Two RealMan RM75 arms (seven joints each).
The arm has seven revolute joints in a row. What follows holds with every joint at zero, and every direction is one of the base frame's. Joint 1 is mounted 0.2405 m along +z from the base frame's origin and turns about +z. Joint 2 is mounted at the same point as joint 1 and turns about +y. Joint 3 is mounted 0.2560 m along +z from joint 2 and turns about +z. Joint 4 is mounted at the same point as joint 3 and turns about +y. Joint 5 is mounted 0.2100 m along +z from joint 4 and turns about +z. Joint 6 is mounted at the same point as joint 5 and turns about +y. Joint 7 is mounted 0.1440 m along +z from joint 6 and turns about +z. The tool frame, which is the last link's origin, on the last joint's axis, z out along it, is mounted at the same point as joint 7; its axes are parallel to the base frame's.
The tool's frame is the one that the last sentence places.
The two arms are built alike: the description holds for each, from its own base.
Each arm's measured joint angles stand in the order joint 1, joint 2, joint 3, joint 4, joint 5, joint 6, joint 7.
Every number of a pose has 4 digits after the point. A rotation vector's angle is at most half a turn.
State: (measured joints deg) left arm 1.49 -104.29 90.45 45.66 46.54 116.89 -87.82; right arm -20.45 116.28 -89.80 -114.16 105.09 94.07 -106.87
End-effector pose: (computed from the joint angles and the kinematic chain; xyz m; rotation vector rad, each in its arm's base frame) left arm -0.2658 0.1578 0.0763 2.4249 0.7390 1.5577; right arm 0.1189 0.1344 0.0546 -2.7273 -0.5668 0.9560
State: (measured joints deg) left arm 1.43 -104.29 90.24 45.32 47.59 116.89 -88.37; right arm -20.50 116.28 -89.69 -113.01 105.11 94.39 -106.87
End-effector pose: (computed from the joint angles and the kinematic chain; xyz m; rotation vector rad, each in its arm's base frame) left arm -0.2675 0.1569 0.0748 2.4224 0.7613 1.5330; right arm 0.1229 0.1348 0.0534 -2.7358 -0.5399 0.9610
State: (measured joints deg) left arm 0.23 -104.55 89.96 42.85 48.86 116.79 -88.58; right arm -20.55 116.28 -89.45 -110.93 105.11 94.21 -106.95
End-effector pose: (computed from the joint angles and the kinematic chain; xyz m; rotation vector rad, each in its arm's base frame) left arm -0.2714 0.1597 0.0703 2.4151 0.8053 1.5102; right arm 0.1301 0.1373 0.0514 -2.7399 -0.4850 0.9630
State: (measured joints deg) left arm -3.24 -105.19 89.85 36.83 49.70 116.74 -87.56; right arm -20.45 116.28 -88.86 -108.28 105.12 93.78 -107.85
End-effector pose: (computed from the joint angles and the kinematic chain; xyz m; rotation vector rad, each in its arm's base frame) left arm -0.2764 0.1698 0.0618 2.4009 0.8580 1.5035; right arm 0.1396 0.1415 0.0496 -2.7317 -0.4342 0.9564
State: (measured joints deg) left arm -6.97 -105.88 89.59 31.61 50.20 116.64 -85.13; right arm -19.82 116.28 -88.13 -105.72 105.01 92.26 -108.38
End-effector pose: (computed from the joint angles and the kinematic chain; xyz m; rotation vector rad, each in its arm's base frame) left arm -0.2770 0.1821 0.0543 2.4097 0.8574 1.5100; right arm 0.1484 0.1495 0.0485 -2.7118 -0.3781 0.9385
